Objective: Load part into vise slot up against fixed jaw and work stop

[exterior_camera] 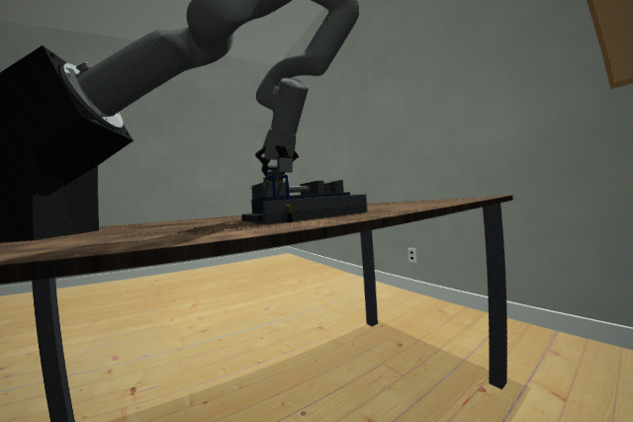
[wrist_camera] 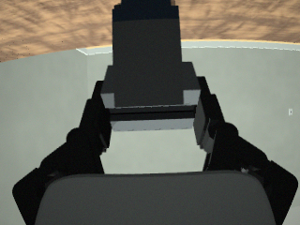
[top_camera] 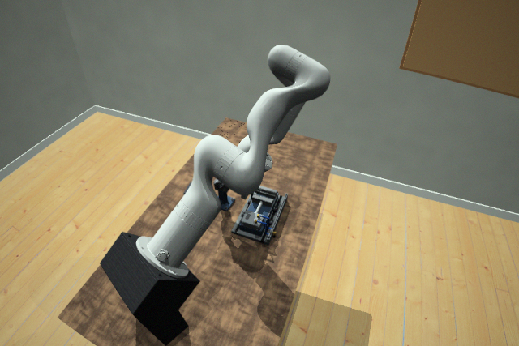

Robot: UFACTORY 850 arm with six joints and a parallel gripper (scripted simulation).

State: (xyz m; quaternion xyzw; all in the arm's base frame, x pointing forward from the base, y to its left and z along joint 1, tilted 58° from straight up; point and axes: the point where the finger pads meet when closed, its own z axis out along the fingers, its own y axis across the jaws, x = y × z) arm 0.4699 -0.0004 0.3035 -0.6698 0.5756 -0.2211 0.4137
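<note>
The part is right at my hand. The rest, counted from my hand: cylinder rod 16 cm to the right, 12 cm behind, 9 cm below; work stop 17 cm to the right, 7 cm below, 2 cm behind; V-block post 11 cm below.
</note>
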